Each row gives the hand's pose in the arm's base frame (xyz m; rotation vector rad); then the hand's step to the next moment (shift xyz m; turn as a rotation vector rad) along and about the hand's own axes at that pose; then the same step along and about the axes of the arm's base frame.
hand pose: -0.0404 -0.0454 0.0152 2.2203 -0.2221 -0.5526
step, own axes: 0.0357 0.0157 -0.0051 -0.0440 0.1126 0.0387
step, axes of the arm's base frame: 0.0344 -0.0187 0.0036 -0.0541 -0.0848 0.0774
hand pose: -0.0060 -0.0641 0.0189 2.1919 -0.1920 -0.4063
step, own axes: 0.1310 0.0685 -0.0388 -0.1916 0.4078 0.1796
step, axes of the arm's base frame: 0.1367 -0.0492 0.0475 -0.2402 -0.3276 0.2650
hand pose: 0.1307 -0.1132 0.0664 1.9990 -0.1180 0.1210
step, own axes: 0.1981 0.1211 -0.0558 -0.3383 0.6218 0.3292
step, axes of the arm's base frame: 0.1776 -0.0055 0.1595 -0.4101 -0.5486 0.3746
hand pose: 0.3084 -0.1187 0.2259 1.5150 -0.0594 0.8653
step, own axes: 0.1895 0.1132 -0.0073 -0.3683 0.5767 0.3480
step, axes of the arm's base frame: 0.0720 0.0728 0.1957 -0.3990 -0.5709 0.3229
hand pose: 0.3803 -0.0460 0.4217 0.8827 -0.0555 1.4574
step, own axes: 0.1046 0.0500 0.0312 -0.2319 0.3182 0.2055
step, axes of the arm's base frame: -0.0109 0.0630 0.1016 -0.2187 -0.3461 0.1722
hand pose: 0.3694 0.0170 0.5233 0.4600 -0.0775 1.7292
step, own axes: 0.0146 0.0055 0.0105 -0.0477 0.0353 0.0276
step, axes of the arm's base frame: -0.0045 0.0092 0.0158 -0.0200 -0.0602 0.0159
